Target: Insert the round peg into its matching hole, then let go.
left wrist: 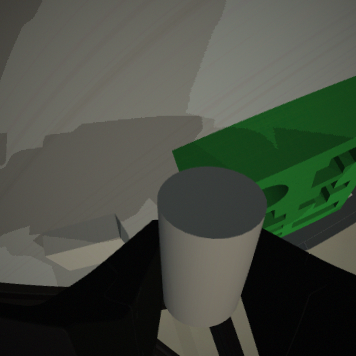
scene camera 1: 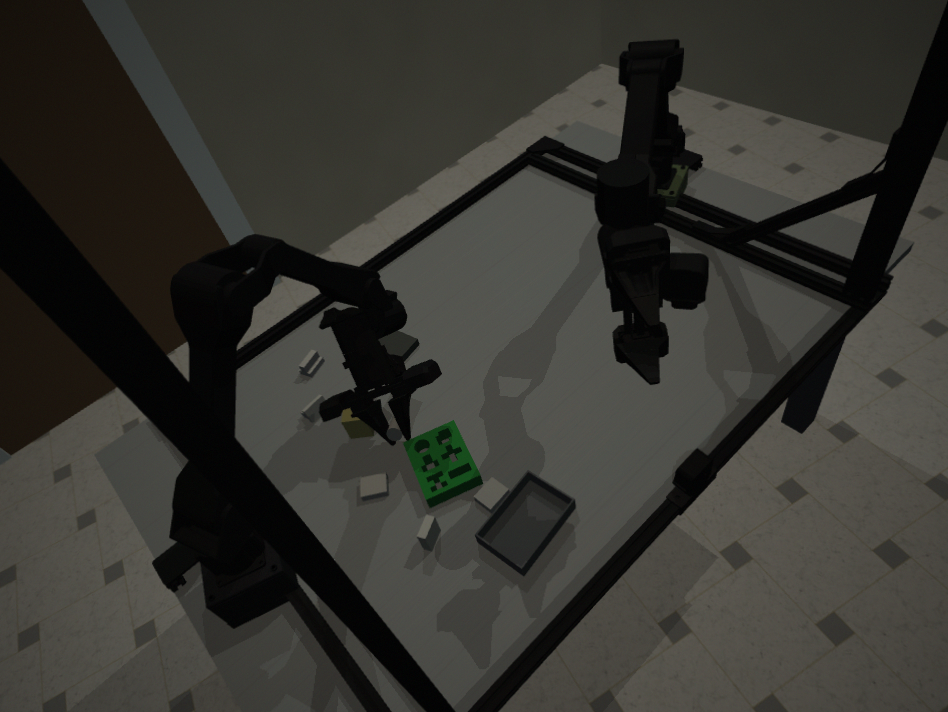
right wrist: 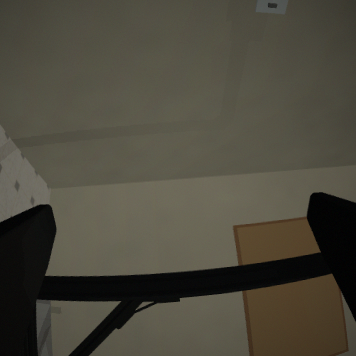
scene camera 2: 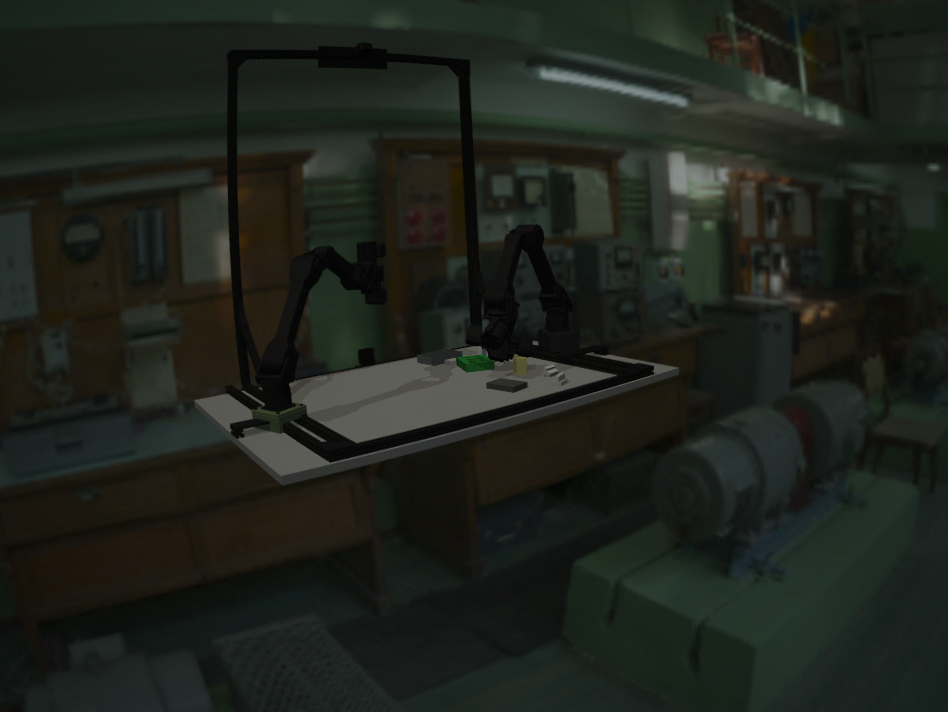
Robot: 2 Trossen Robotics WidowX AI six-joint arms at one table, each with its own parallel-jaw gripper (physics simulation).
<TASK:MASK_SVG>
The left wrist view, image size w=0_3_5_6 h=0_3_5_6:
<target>my left gripper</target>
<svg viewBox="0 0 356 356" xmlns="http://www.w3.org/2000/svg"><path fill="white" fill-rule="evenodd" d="M261 228L240 295L258 355L356 356L356 274L330 264ZM158 219L151 220L88 274L48 300L35 305L0 302L0 356L154 356L163 299Z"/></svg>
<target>round peg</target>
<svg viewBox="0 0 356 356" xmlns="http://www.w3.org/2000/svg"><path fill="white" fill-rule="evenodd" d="M197 166L172 174L161 184L157 192L162 292L164 305L176 320L193 327L210 327L225 321L237 306L267 209L267 201L259 185L248 176L224 167Z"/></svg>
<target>green hole board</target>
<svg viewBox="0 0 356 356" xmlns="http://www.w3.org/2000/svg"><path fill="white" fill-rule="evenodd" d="M356 75L258 113L171 150L178 171L197 166L218 166L232 169L248 176L259 185L266 197L267 209L262 228L279 237L340 209L356 185Z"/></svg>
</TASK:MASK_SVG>
